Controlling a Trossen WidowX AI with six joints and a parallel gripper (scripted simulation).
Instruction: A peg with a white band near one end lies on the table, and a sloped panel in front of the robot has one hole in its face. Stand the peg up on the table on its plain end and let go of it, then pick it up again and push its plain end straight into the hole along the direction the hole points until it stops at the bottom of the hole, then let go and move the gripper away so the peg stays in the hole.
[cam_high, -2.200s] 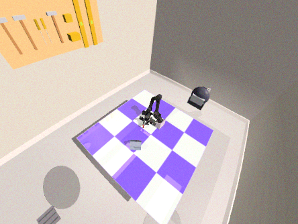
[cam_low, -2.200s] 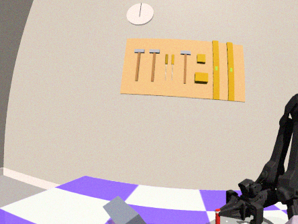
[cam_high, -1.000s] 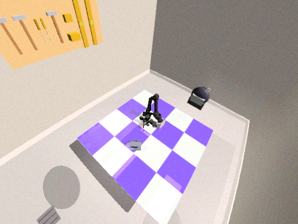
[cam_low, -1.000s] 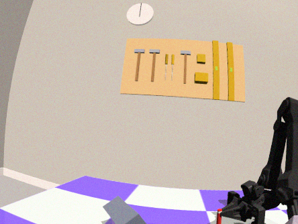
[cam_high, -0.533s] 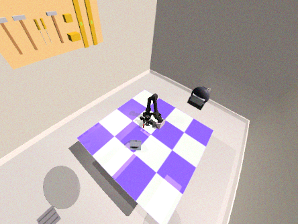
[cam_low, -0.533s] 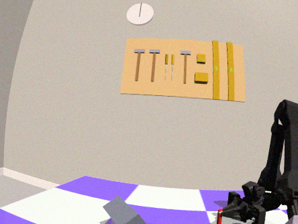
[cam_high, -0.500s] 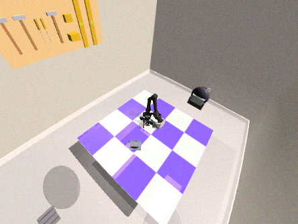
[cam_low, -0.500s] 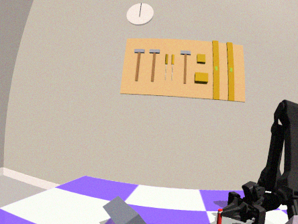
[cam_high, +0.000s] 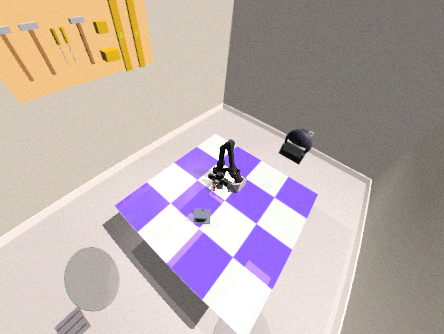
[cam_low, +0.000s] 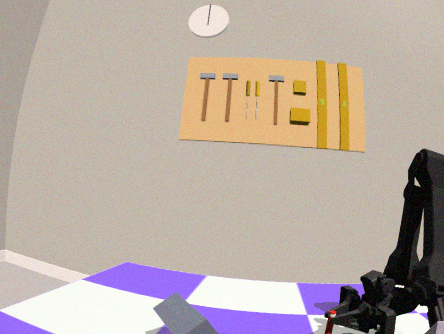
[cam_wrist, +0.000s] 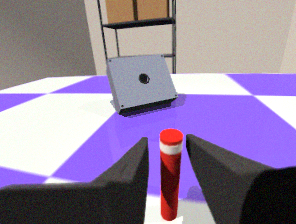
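Right now the red peg is 1 cm behind my gripper tip and 1 cm below it. From my gripper tip the other things lie so: grey sloped panel: 24 cm ahead, 8 cm to the left, 2 cm below.
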